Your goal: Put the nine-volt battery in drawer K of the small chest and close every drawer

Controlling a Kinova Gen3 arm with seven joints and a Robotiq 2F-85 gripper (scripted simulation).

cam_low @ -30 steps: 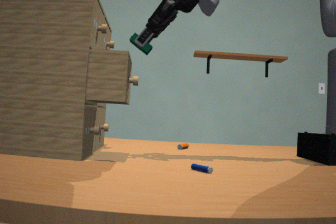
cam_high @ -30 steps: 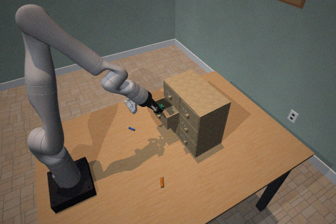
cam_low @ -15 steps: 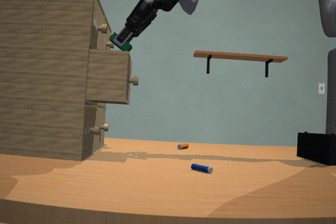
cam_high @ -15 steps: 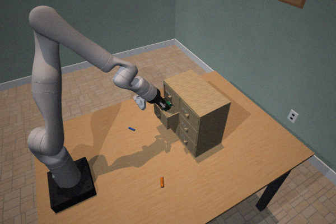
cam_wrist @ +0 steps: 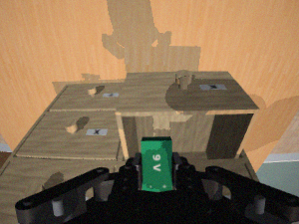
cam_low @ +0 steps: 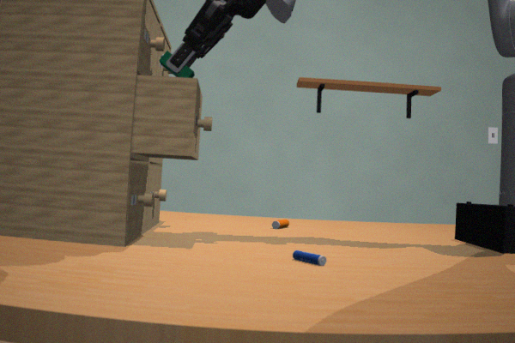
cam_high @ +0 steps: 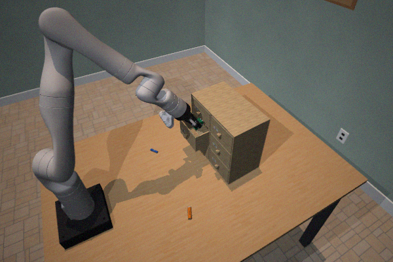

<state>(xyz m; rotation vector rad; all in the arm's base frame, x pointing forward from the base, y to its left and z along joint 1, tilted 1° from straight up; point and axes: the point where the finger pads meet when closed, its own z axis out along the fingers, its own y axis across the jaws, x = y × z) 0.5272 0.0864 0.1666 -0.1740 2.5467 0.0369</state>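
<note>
Right now the green nine-volt battery is 10 mm ahead of my hand. From my hand the other things lie so: blue cylindrical battery: 180 mm behind, 130 mm to the left, 230 mm below; orange cylindrical battery: 140 mm behind, 240 mm to the right, 230 mm below.
</note>
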